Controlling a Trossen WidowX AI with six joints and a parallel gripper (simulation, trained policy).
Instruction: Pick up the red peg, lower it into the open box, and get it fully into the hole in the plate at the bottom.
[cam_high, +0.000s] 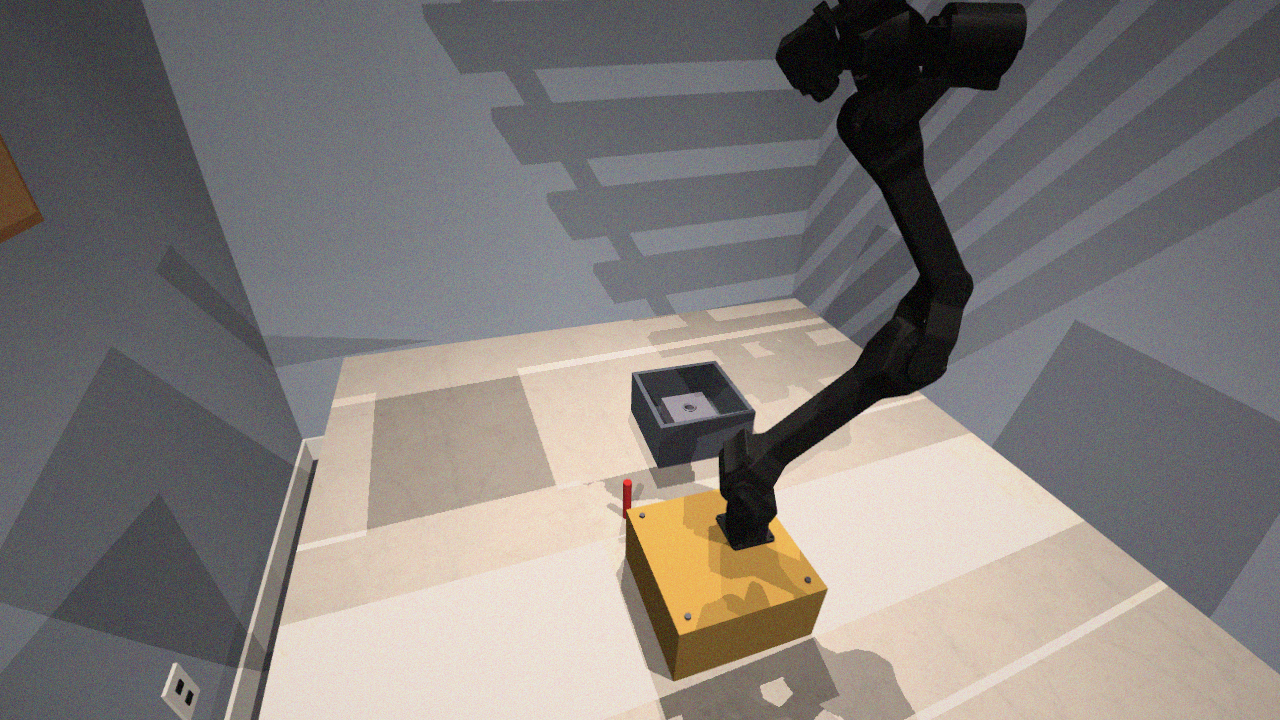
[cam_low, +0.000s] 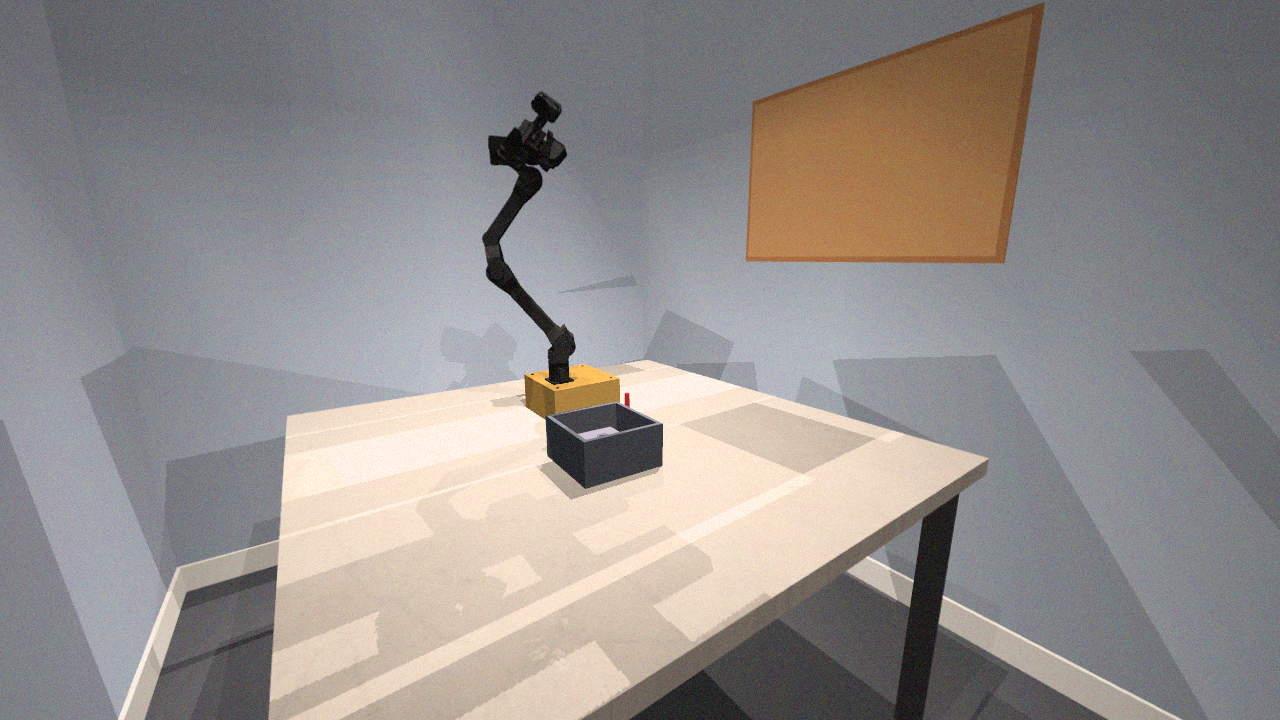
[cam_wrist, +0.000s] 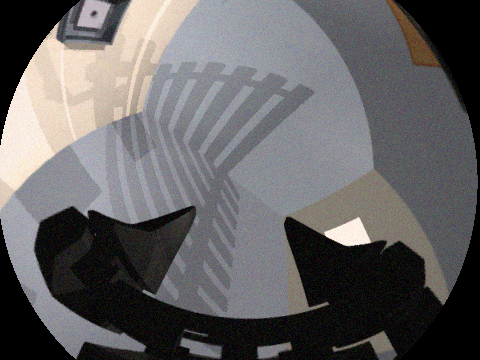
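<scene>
My gripper tip is 71 cm above the red peg and 25 cm to the right of it. Also, from my gripper tip: pale plate: 71 cm below, 19 cm ahead, 6 cm to the left; then dark grey box: 73 cm below, 19 cm ahead, 6 cm to the left.
</scene>
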